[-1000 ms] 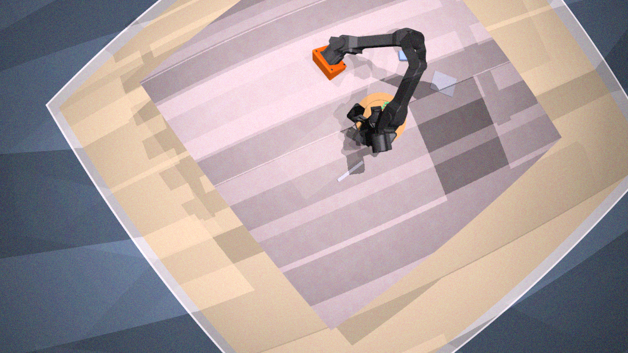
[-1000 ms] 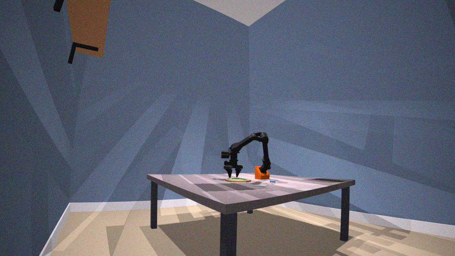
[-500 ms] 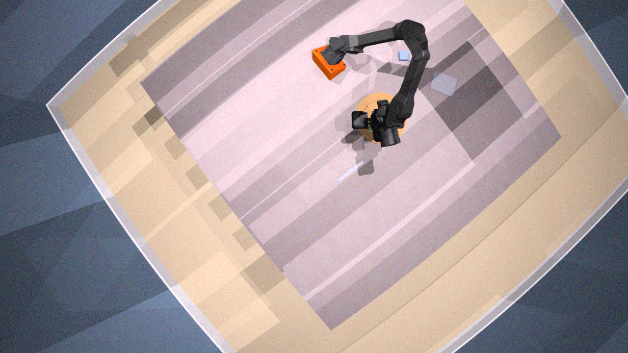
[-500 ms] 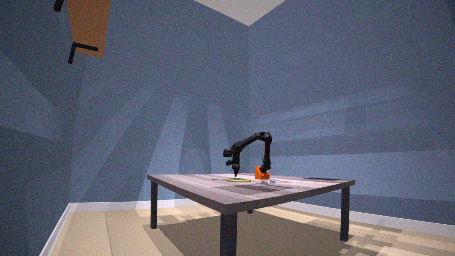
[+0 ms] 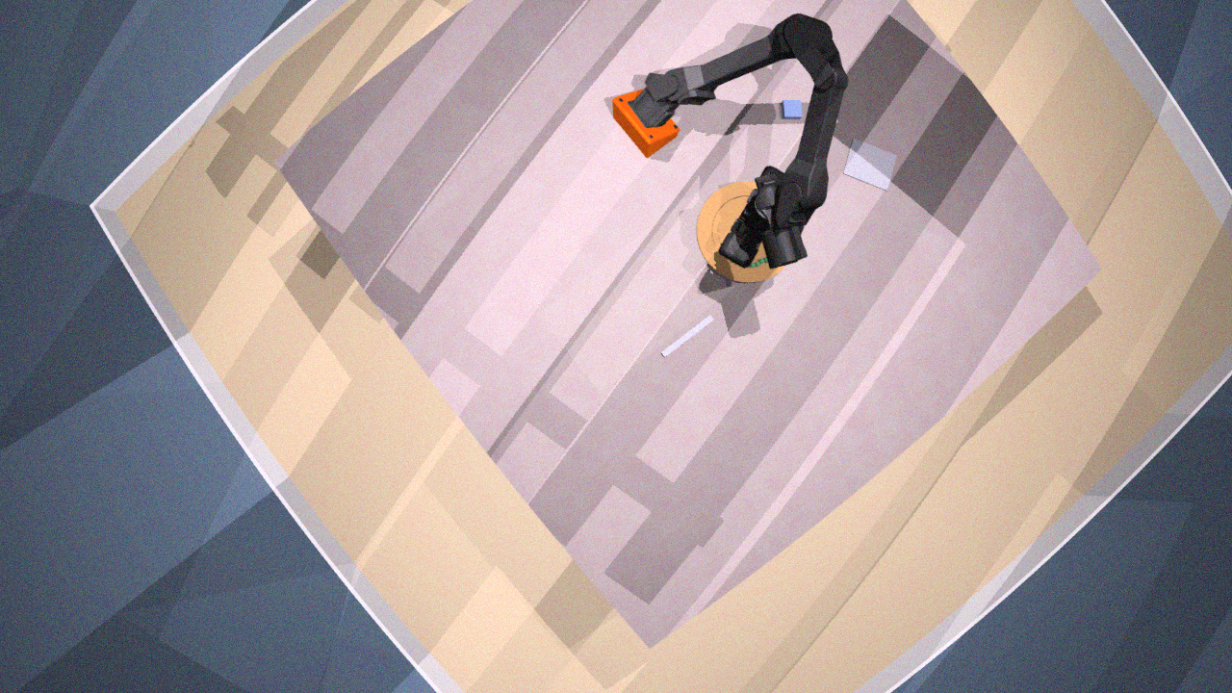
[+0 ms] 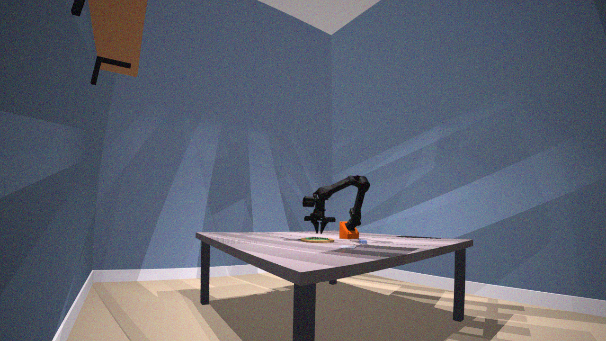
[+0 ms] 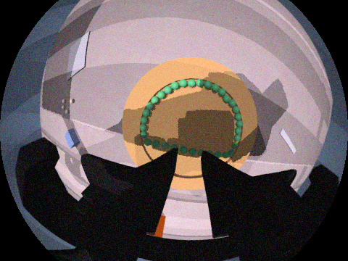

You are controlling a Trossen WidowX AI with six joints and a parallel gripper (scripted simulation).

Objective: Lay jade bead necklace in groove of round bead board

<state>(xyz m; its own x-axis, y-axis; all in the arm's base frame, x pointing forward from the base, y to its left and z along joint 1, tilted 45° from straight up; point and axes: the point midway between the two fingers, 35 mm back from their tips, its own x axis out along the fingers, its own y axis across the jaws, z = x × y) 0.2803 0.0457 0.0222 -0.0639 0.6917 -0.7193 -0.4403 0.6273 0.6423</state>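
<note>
Now: the round tan bead board 1 cm ahead of my gripper tip and 4 cm below it. Also, from my gripper tip: white strip: 11 cm ahead, 21 cm to the right, 4 cm below; then pale square sheet: 3 cm ahead, 30 cm to the left, 4 cm below; then blue cube: 15 cm behind, 22 cm to the left, 4 cm below.
</note>
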